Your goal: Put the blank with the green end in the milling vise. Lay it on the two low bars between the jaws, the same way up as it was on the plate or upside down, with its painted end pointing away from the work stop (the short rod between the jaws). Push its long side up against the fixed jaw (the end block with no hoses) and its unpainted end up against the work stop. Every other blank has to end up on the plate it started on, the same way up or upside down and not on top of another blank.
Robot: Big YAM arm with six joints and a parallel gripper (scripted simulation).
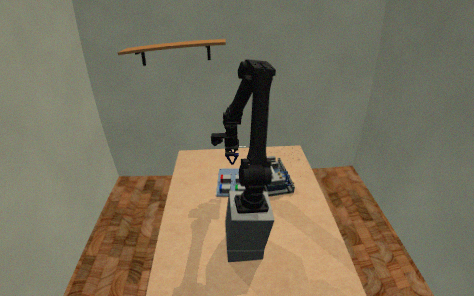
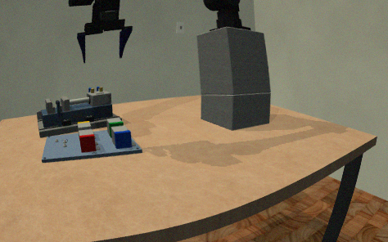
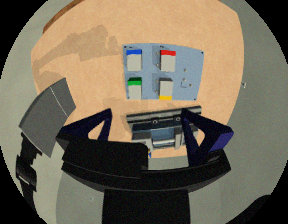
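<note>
Now: the green-ended blank 5 cm behind my hand, 3 cm to the right of it and 19 cm below it. Round my hand: yellow-ended blank (4 cm ahead, 5 cm to the right, 19 cm below); then blue-ended blank (3 cm behind, 5 cm to the left, 19 cm below); then red-ended blank (6 cm ahead, 4 cm to the left, 19 cm below).
</note>
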